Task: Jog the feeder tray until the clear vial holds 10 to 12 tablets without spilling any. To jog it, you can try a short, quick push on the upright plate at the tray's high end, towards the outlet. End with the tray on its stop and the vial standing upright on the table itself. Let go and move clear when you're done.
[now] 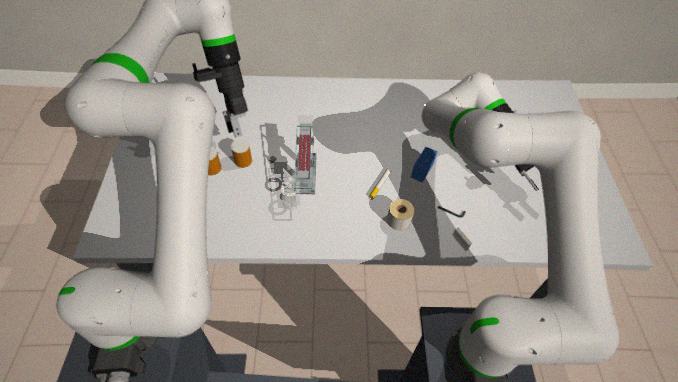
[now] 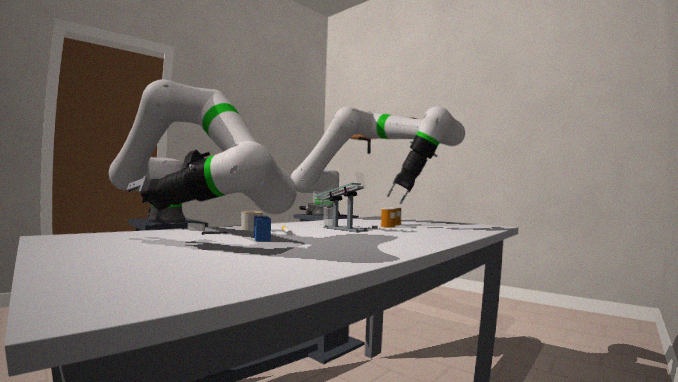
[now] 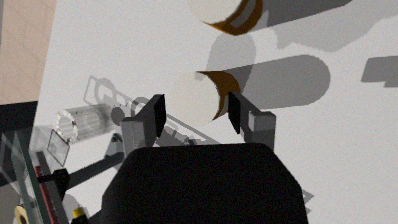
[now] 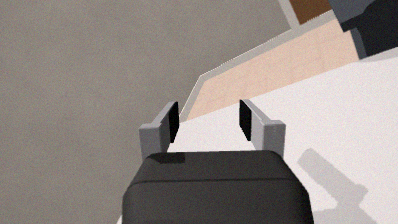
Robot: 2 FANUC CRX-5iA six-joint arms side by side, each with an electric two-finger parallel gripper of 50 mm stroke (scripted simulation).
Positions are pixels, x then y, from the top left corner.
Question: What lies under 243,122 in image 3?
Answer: My left gripper.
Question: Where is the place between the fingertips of my left gripper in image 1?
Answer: At 235,134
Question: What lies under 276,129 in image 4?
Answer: My right gripper.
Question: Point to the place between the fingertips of my right gripper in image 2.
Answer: At 136,193
